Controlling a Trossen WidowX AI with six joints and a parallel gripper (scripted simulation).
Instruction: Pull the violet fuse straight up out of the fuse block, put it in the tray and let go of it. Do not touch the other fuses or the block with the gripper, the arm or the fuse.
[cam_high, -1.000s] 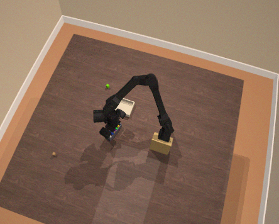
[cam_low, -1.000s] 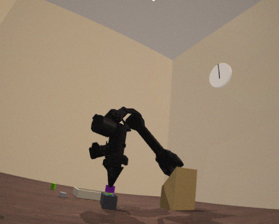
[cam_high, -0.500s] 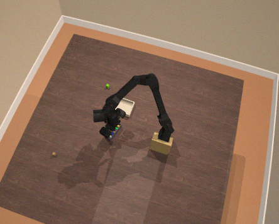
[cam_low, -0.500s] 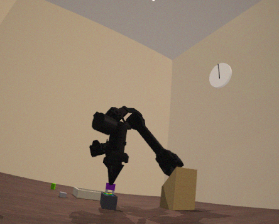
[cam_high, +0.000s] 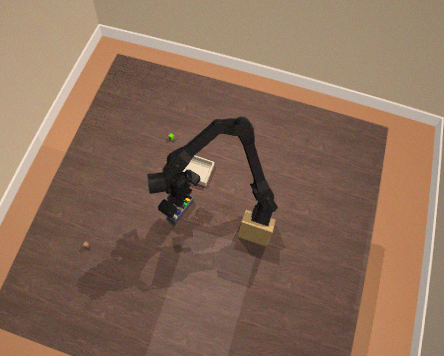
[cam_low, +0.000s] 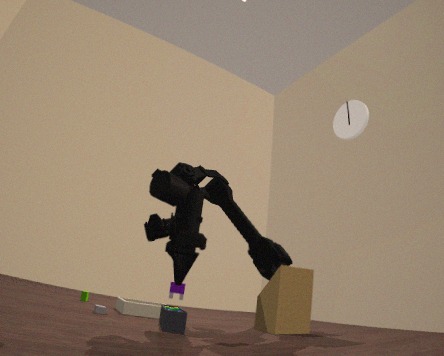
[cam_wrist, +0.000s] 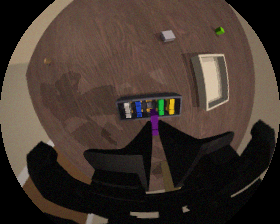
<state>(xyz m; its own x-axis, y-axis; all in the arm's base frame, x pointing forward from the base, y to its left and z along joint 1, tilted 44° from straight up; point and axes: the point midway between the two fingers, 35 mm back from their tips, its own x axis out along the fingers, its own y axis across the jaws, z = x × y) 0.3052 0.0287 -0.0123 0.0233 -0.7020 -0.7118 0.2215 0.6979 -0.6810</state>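
The tray lies 180 mm to the right of my gripper tip, 90 mm below it and 10 mm ahead of it. From my gripper tip the other things lie so: green cube: 290 mm to the right, 160 mm ahead, 80 mm below; violet fuse: 10 mm below; grey cube: 140 mm ahead, 90 mm to the right, 80 mm below.
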